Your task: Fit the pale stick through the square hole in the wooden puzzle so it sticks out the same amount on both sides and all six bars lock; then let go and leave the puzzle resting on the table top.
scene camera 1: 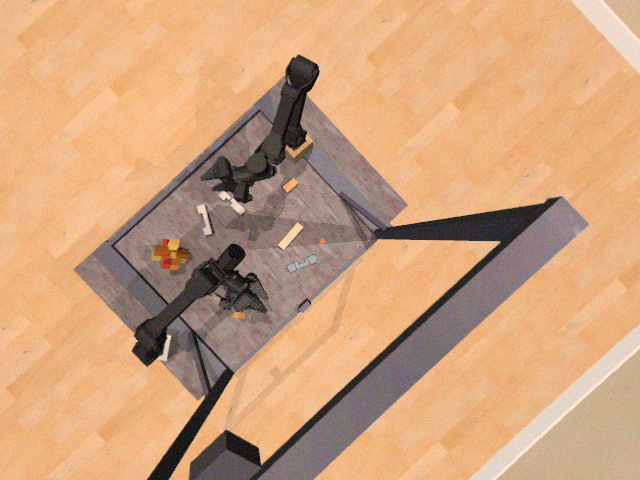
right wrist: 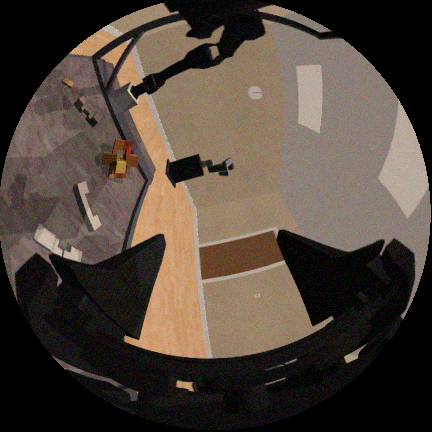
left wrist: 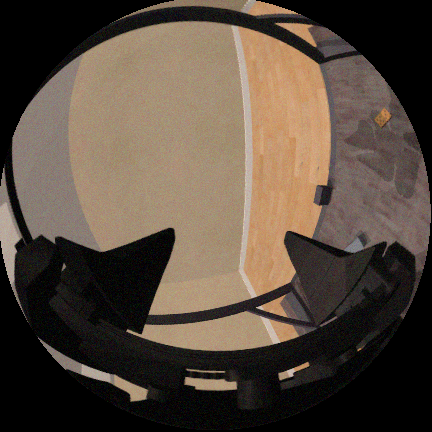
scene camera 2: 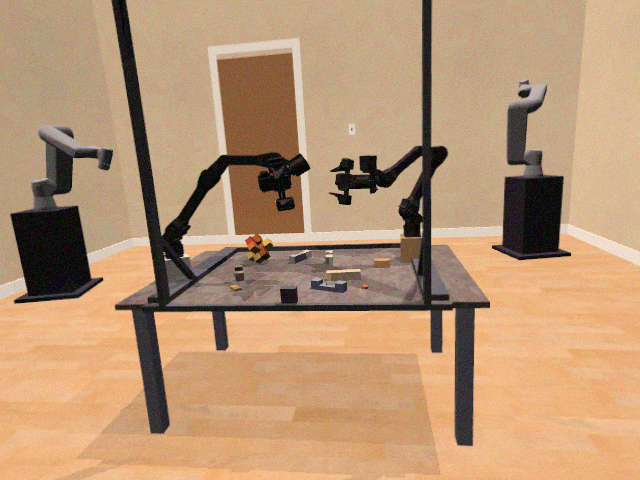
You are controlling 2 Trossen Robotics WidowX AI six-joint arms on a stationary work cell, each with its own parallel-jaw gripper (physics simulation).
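Seen in the pictures: left gripper, fingertip midpoint: [scene camera 1: 267, 305] [left wrist: 232, 235] [scene camera 2: 279, 192]; right gripper, fingertip midpoint: [scene camera 1: 206, 184] [right wrist: 222, 238] [scene camera 2: 329, 182]; left arm's base at its link origin: [right wrist: 133, 91]; right arm's base at its link origin: [scene camera 1: 295, 139] [scene camera 2: 412, 235].
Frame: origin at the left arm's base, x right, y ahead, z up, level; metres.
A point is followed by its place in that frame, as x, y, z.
The wooden puzzle [scene camera 1: 179, 253] [scene camera 2: 257, 249] [right wrist: 120, 166], a cluster of crossed red, orange, brown and yellow bars, rests on the table at the left of scene camera 1. Its square hole is too small to make out clearly. The pale stick [scene camera 1: 291, 236] @(0.443, 0.517, -0.063) [scene camera 2: 343, 274] @(0.453, 0.509, -0.072), a plain light tan bar, lies flat on the table, apart from the puzzle. My left gripper [scene camera 1: 266, 304] @(0.432, 0.289, 0.252) [left wrist: 232, 235] @(0.432, 0.289, 0.252) is open and empty, high above the table's front part. My right gripper [scene camera 1: 207, 183] @(0.174, 0.636, 0.246) [scene camera 2: 330, 182] @(0.174, 0.636, 0.246) [right wrist: 222, 238] @(0.174, 0.636, 0.246) is open and empty, high above the back part.
Two white notched bars [scene camera 1: 205, 220] @(0.081, 0.520, -0.063), a blue-grey notched bar [scene camera 1: 302, 263] @(0.507, 0.413, -0.079) [scene camera 2: 328, 285] @(0.513, 0.409, -0.077), an orange block [scene camera 1: 290, 185] @(0.402, 0.725, -0.064) [scene camera 2: 382, 262] @(0.414, 0.719, -0.073), a perforated orange piece [scene camera 2: 235, 287] @(0.291, 0.149, -0.086) [left wrist: 383, 117] and a dark cube [scene camera 2: 288, 295] @(0.557, 0.237, -0.061) [left wrist: 323, 195] @(0.538, 0.248, -0.051) are around. Frame posts stand at the table's front corners.
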